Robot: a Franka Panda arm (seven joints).
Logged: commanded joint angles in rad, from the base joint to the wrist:
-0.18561 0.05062 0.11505 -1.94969 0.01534 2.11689 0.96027
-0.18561 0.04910 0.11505 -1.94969 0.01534 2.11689 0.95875
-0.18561 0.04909 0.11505 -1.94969 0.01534 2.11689 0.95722
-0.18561 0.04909 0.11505 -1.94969 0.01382 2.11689 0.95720
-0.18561 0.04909 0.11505 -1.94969 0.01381 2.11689 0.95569
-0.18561 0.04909 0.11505 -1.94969 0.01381 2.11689 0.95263
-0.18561 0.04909 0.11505 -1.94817 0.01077 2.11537 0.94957
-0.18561 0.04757 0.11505 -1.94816 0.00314 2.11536 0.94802
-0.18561 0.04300 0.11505 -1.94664 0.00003 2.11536 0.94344
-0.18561 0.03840 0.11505 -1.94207 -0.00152 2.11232 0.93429
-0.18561 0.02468 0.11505 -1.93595 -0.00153 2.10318 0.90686
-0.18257 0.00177 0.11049 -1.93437 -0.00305 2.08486 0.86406
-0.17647 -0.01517 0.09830 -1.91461 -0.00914 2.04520 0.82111
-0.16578 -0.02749 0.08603 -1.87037 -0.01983 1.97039 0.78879
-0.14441 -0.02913 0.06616 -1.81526 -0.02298 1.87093 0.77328
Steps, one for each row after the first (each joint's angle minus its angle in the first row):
0.00000 -0.00152 0.00000 0.00000 0.00000 0.00000 -0.00152
0.00000 -0.00153 0.00000 0.00000 0.00000 0.00000 -0.00305
0.00000 -0.00153 0.00000 0.00000 -0.00152 0.00000 -0.00307
0.00000 -0.00153 0.00000 0.00000 -0.00153 0.00000 -0.00458
0.00000 -0.00153 0.00000 0.00000 -0.00153 0.00000 -0.00764
0.00000 -0.00153 0.00000 0.00152 -0.00457 -0.00152 -0.01070
0.00000 -0.00305 0.00000 0.00153 -0.01220 -0.00153 -0.01225
0.00000 -0.00762 0.00000 0.00305 -0.01531 -0.00153 -0.01683
0.00000 -0.01222 0.00000 0.00762 -0.01686 -0.00457 -0.02598
0.00000 -0.02594 0.00000 0.01374 -0.01687 -0.01371 -0.05341
0.00304 -0.04885 -0.00456 0.01532 -0.01839 -0.03203 -0.09621
0.00914 -0.06579 -0.01675 0.03508 -0.02448 -0.07169 -0.13916
0.01983 -0.07811 -0.02902 0.07932 -0.03517 -0.14650 -0.17148
0.04120 -0.07975 -0.04889 0.13443 -0.03832 -0.24596 -0.18699

